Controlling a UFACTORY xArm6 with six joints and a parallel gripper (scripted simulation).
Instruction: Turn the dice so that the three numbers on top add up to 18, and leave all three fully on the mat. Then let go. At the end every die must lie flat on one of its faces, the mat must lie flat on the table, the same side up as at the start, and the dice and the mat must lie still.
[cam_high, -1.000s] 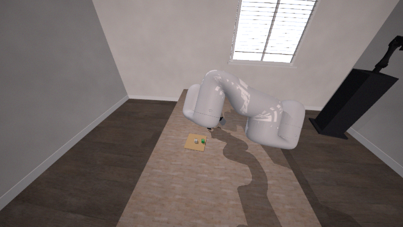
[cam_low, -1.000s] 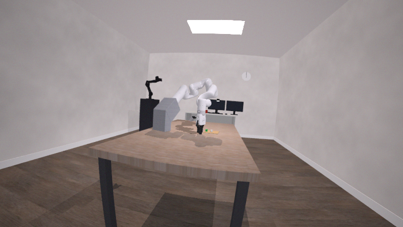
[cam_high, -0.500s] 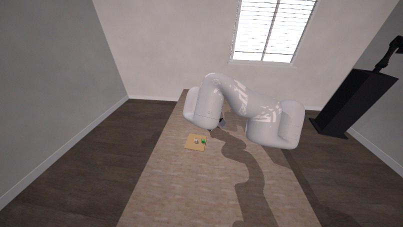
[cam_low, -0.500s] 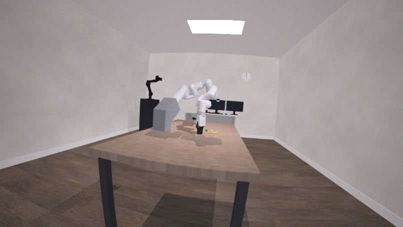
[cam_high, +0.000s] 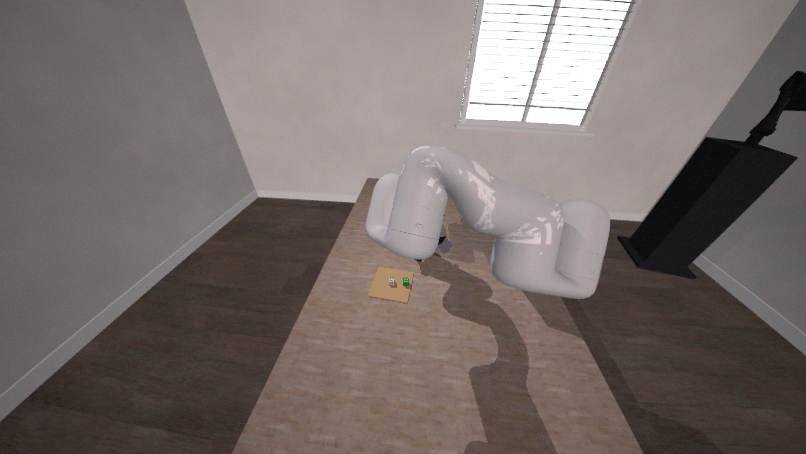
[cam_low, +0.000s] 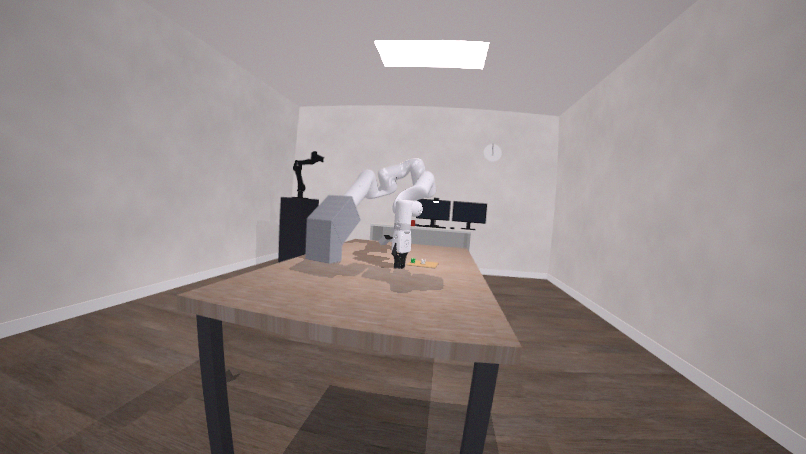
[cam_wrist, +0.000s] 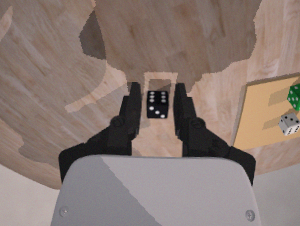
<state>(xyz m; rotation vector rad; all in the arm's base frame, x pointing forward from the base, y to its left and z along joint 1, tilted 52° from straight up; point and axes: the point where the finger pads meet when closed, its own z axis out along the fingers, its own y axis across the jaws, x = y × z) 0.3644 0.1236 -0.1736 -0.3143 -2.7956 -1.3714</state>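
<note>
My hand is 1 cm short of the black die and 1 cm above it. From my hand the other things lie so: mat: 17 cm to the left, 6 cm ahead, 2 cm below; then white die: 17 cm to the left, 6 cm ahead, 1 cm below; then green die: 15 cm to the left, 1 cm below, 1 cm ahead.
</note>
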